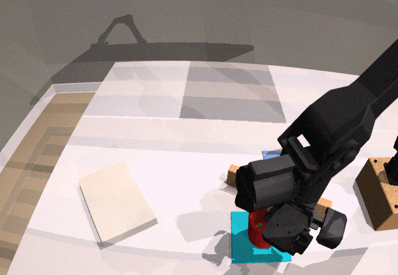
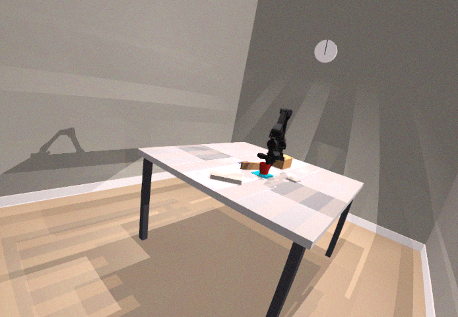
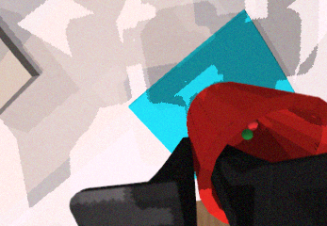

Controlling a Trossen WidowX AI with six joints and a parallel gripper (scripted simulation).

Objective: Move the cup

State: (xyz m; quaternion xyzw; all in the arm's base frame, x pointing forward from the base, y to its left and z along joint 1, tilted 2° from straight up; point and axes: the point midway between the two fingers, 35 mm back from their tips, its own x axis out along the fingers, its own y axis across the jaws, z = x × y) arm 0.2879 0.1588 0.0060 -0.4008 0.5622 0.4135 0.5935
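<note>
Right now the red cup is 30 mm ahead of my gripper tip and 10 mm to the right of it. The rest, counted from my gripper tip: green marble: 40 mm ahead, 30 mm to the right, 20 mm below; red marble: 40 mm ahead, 20 mm to the right, 20 mm below; cyan pad: 50 mm below, 30 mm ahead, 10 mm to the right.
</note>
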